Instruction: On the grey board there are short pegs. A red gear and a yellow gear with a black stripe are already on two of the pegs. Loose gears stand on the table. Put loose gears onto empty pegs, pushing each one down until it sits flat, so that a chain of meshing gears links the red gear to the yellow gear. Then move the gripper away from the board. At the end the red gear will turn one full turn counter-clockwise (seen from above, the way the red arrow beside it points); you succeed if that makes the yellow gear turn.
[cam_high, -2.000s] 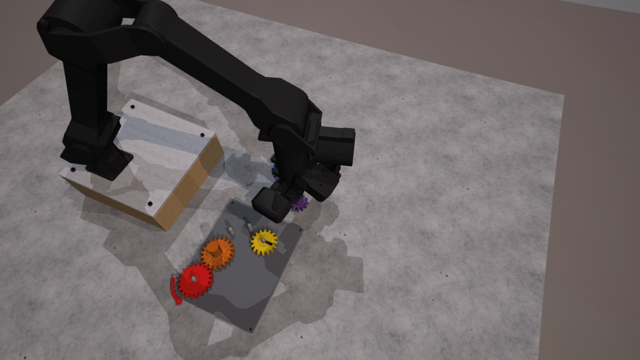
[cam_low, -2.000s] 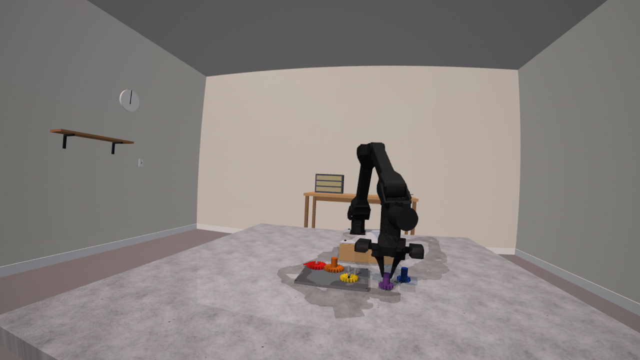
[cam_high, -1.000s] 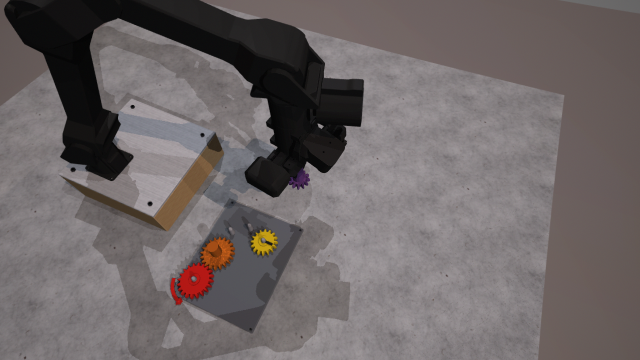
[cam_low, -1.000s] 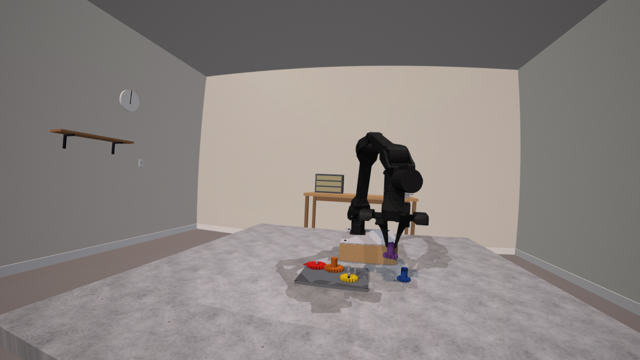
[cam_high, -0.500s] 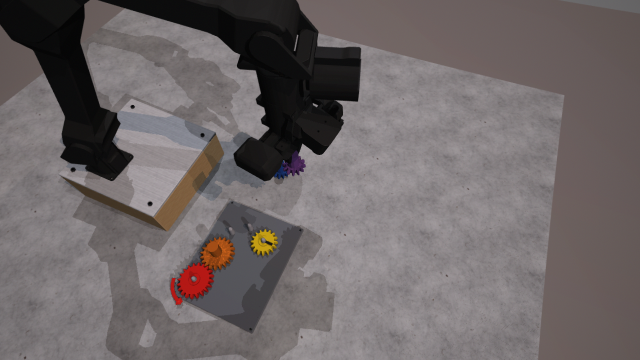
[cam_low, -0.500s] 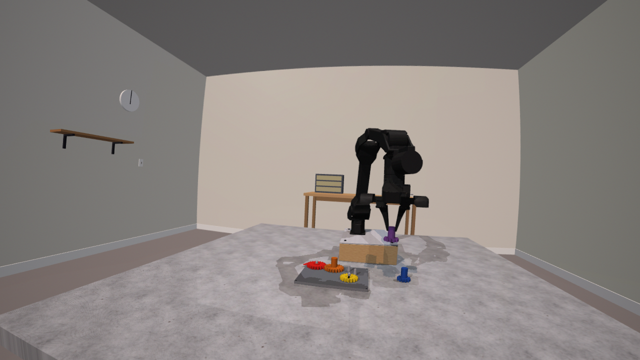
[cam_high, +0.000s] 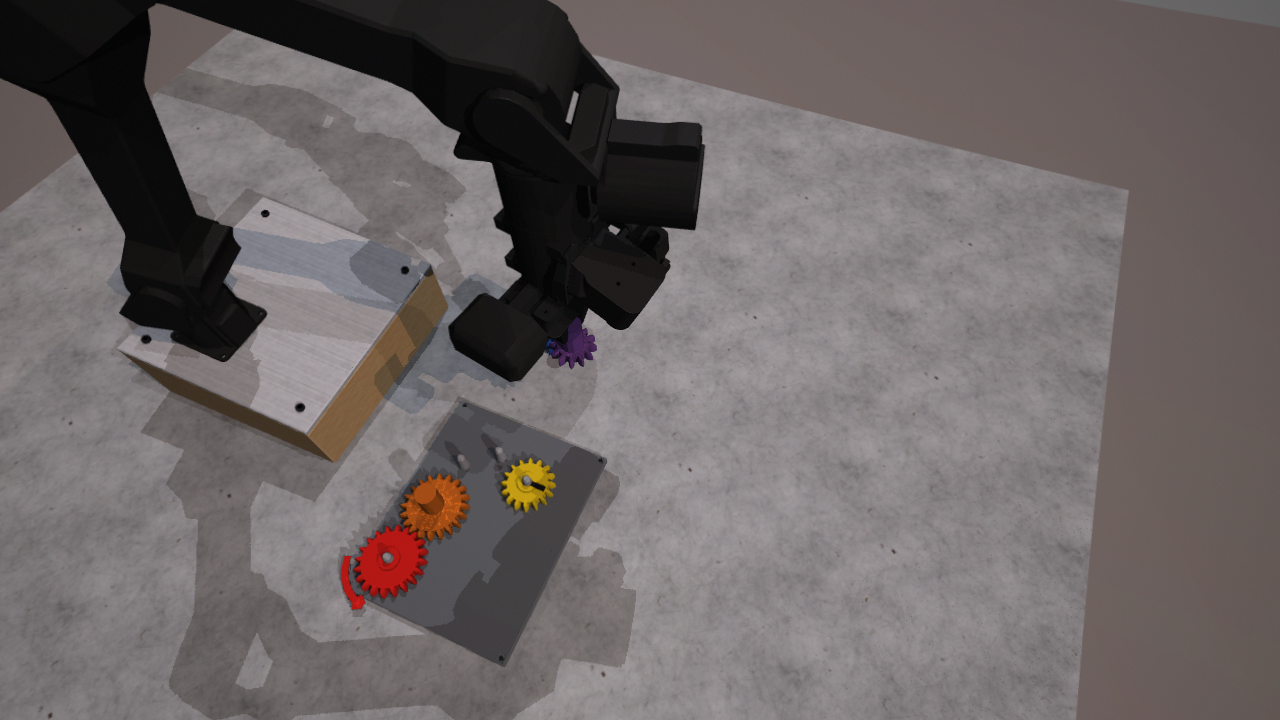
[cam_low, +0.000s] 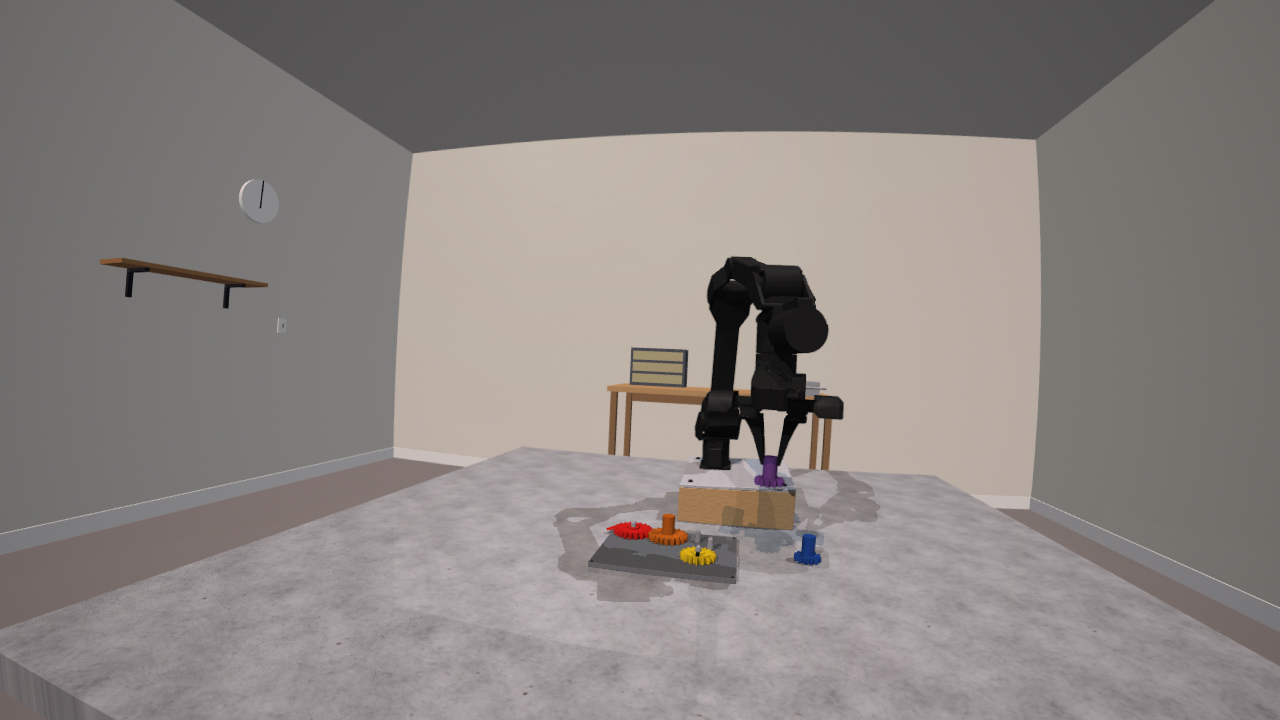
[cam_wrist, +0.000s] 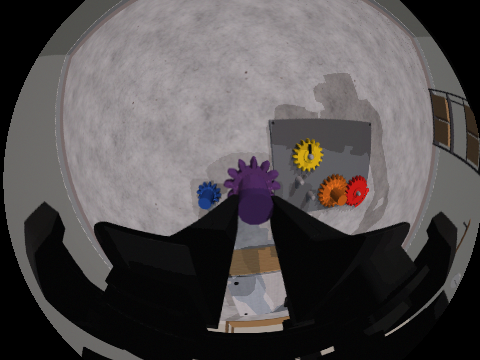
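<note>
My gripper tip is now 150 mm to the left of the orange gear, 140 mm above it and 90 mm past it. The rest, counted from my gripper tip: yellow gear (140 mm below, 100 mm to the right, 10 mm behind); then purple gear (10 mm below); then blue gear (140 mm below, 70 mm to the left, 60 mm behind).
</note>
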